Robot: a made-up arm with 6 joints.
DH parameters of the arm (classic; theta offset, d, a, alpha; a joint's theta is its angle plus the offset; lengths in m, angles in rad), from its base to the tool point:
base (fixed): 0 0.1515 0 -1.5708
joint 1: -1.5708 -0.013 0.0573 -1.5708
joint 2: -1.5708 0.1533 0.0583 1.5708
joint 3: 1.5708 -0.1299 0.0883 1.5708
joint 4: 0 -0.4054 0.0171 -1.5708
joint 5: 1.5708 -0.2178 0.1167 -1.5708
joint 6: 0 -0.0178 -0.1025 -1.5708
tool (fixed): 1.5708 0.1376 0 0
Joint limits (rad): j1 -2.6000..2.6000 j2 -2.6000..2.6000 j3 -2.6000..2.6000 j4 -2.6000..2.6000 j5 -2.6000..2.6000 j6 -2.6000..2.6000
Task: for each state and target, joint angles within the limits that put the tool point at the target. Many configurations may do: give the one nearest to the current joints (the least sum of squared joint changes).
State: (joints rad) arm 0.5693 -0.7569 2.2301 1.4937 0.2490 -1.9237
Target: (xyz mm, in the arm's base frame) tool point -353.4 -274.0 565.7
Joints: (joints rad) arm 0.5493 -0.5036 1.5799 1.7965 -0.2283 -1.7938
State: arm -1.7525 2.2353 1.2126 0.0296 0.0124 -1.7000
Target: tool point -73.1 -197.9 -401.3
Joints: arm -1.0375 2.3113 1.2645 -0.3689 0.4017 -2.1007
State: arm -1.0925 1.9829 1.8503 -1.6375 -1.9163 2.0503
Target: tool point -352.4 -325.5 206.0
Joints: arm -1.1089 1.8069 2.4824 -1.6732 -1.5565 2.3802
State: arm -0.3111 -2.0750 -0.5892 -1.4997 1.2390 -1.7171
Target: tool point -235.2 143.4 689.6
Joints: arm -0.6637 -1.9599 -0.3985 -1.4722 1.0975 -1.6789
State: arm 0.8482 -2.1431 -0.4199 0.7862 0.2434 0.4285
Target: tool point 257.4 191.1 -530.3
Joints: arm 0.9929 -2.2821 -0.7565 0.9607 0.2606 0.1528
